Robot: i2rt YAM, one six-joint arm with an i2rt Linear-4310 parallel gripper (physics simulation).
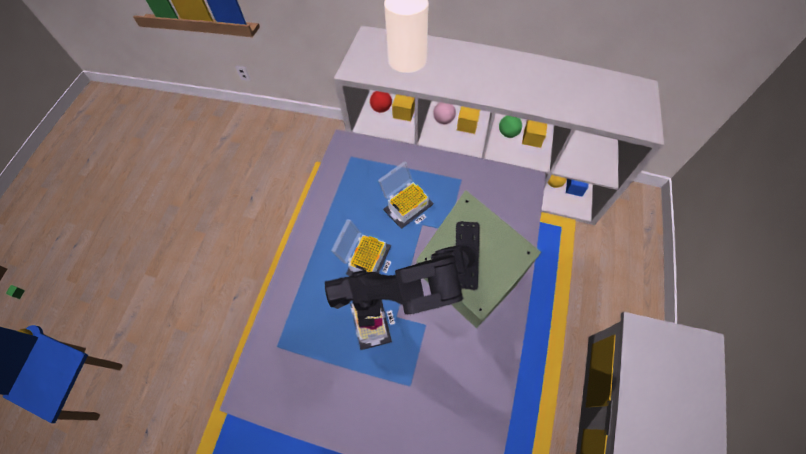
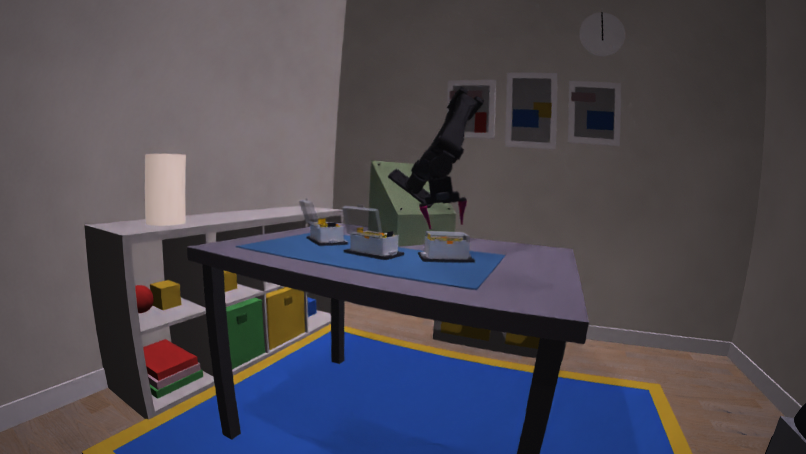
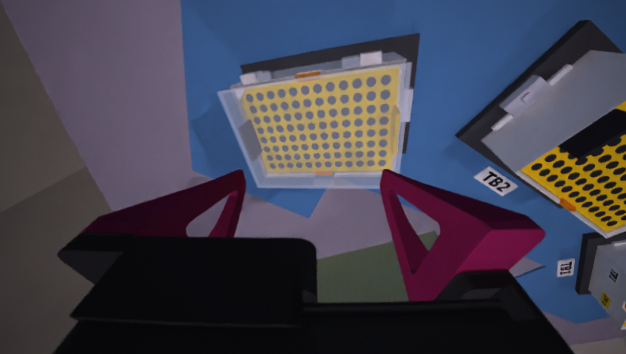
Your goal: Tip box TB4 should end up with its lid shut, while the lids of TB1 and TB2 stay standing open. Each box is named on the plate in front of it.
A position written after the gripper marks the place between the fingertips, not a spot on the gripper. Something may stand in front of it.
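Note:
Gripper point(image 3: 312, 177) visible. Blue mat point(image 1: 314, 329) visible, and the mat shows also in image 3 point(image 3: 464, 62).

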